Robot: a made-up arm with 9 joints. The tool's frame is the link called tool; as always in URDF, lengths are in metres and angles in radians. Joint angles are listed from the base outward. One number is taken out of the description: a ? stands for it. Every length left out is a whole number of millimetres.
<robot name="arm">
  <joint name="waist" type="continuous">
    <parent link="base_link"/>
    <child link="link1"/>
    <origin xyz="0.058 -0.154 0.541" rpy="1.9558 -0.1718 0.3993"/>
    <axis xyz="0 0 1"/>
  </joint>
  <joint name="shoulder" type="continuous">
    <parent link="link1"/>
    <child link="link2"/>
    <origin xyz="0.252 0.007 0" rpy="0.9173 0.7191 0.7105"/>
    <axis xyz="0 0 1"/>
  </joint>
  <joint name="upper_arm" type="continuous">
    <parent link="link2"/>
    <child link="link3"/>
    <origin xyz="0.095 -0.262 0" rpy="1.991 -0.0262 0.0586"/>
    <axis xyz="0 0 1"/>
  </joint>
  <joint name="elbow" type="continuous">
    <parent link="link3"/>
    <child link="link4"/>
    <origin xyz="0.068 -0.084 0" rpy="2.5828 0.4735 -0.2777"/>
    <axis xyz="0 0 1"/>
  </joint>
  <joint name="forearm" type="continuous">
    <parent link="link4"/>
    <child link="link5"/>
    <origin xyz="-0.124 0.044 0" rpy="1.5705 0.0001 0.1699"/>
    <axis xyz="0 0 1"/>
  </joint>
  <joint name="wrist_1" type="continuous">
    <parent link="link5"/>
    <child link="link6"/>
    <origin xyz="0.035 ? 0" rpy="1.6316 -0.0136 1.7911"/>
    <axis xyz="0 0 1"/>
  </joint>
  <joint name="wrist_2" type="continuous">
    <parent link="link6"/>
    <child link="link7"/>
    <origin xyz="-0.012 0.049 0" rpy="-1.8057 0.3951 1.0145"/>
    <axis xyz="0 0 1"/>
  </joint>
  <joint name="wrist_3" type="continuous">
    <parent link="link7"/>
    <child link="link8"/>
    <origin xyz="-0.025 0.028 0" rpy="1.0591 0.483 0.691"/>
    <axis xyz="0 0 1"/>
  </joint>
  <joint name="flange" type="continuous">
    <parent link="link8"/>
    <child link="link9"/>
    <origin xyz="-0.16 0.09 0" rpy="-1.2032 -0.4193 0.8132"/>
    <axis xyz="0 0 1"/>
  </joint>
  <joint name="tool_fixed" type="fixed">
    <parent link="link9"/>
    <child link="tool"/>
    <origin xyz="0.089 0.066 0" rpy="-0.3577 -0.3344 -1.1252"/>
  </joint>
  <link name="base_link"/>
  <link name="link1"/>
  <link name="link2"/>
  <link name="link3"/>
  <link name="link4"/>
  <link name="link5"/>
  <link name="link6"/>
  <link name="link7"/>
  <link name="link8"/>
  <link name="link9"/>
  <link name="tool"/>
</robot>
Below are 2 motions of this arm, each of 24 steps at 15 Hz.
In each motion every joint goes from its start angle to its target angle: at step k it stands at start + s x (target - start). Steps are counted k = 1, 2, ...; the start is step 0. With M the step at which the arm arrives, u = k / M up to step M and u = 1 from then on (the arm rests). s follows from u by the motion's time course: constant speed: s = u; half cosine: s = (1 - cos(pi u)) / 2; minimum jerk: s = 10 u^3 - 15 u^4 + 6 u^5.
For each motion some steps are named. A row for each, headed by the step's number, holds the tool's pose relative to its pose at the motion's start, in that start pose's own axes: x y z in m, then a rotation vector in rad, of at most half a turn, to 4 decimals.
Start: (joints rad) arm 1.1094 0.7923 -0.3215 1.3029 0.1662 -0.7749 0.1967 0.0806 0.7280
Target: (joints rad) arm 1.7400 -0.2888 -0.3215 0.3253 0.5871 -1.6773 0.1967 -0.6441 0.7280
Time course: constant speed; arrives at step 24
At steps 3, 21, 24:
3: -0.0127 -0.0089 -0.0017 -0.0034 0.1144 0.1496
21: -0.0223 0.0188 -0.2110 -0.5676 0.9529 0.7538
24: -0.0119 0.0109 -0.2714 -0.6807 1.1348 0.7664

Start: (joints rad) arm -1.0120 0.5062 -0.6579 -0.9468 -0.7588 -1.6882 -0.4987 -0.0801 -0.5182
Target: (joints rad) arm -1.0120 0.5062 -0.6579 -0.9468 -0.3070 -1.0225 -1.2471 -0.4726 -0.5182
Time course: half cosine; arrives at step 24
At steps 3, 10, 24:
3: -0.0048 -0.0002 0.0002 0.0028 -0.0236 -0.0281
10: -0.0340 -0.0020 0.0000 0.0495 -0.1698 -0.2808
24: -0.0292 -0.0227 0.0110 0.1892 -0.1229 -0.7175

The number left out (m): -0.043
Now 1 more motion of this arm.
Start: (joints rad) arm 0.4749 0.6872 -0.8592 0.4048 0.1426 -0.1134 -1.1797 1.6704 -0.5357
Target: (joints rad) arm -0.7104 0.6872 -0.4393 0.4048 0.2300 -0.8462 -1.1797 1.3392 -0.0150
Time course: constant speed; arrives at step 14
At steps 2, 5, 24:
2: -0.0207 -0.0156 0.0009 -0.2403 0.0438 0.1935
5: -0.0560 -0.0505 -0.0035 -0.5961 0.0964 0.5095
24: -0.1215 -0.2918 0.0155 -1.6406 0.1667 1.5679

